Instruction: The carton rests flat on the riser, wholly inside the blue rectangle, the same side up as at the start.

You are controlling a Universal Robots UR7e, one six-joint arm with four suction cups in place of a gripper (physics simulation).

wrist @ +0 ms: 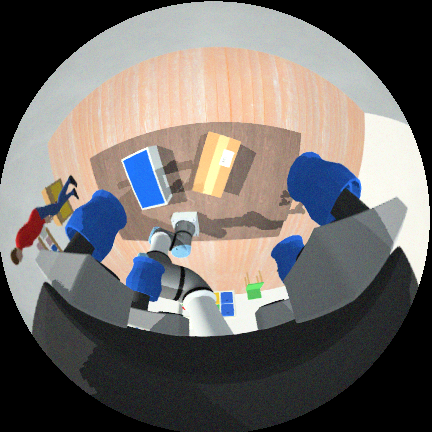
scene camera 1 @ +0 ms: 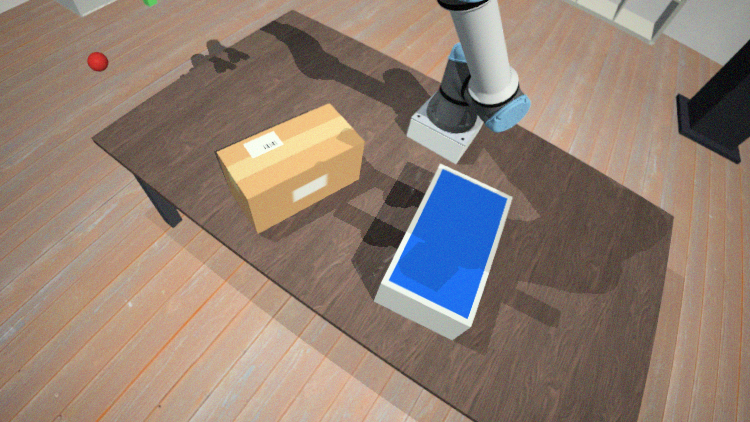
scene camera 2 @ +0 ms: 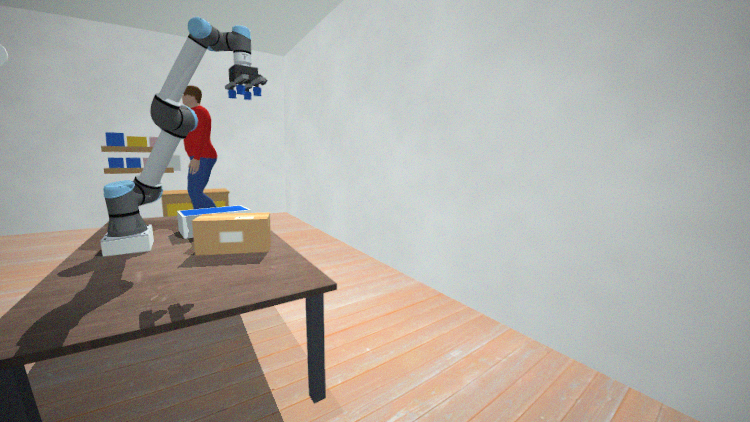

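Where they show: hand, its tool point: [wrist: 208, 235] [scene camera 2: 244, 96]; arm's base, origin of its link: [wrist: 184, 227] [scene camera 1: 451, 116] [scene camera 2: 128, 231].
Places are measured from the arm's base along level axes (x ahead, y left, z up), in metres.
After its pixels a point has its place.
The brown carton [scene camera 1: 309, 165] {x 0.438, y -0.213, z 0.077 m} [scene camera 2: 256, 236] {x 0.475, y -0.393, z -0.003 m} [wrist: 216, 165] {x 0.412, y -0.286, z 0.077 m} stands on the table, apart from the riser, with its taped top and a barcode label facing up. The white riser [scene camera 1: 419, 314] {x 0.588, y 0.156, z -0.022 m} [scene camera 2: 184, 225] {x 0.238, y 0.043, z -0.008 m} [wrist: 162, 172] {x 0.407, y 0.047, z -0.052 m} stands beside it on the table. The blue rectangle [scene camera 1: 456, 236] {x 0.407, y 0.153, z 0.041 m} [scene camera 2: 220, 211] {x 0.428, y 0.091, z 0.041 m} [wrist: 145, 179] {x 0.412, y 0.124, z 0.041 m} covers most of the riser's top, and no object rests on it. My gripper [scene camera 2: 244, 93] is open, with its four blue suction cups pointing down at free air, high above the table and the carton. The gripper does not show in scene camera 1.
The dark wooden table [scene camera 1: 576, 251] {x 0.188, y 0.491, z -0.079 m} [scene camera 2: 283, 283] {x 0.439, y -0.770, z -0.079 m} [wrist: 270, 210] {x -0.002, y -0.658, z -0.079 m} carries the arm's base [scene camera 1: 440, 136] {x 0.089, y 0.002, z -0.010 m} [scene camera 2: 125, 242] {x -0.010, y -0.089, z -0.027 m} beside the riser. A person in a red top [scene camera 2: 201, 136] [wrist: 30, 227] stands beyond the table. A red ball [scene camera 1: 98, 61] shows above the floor at the upper left.
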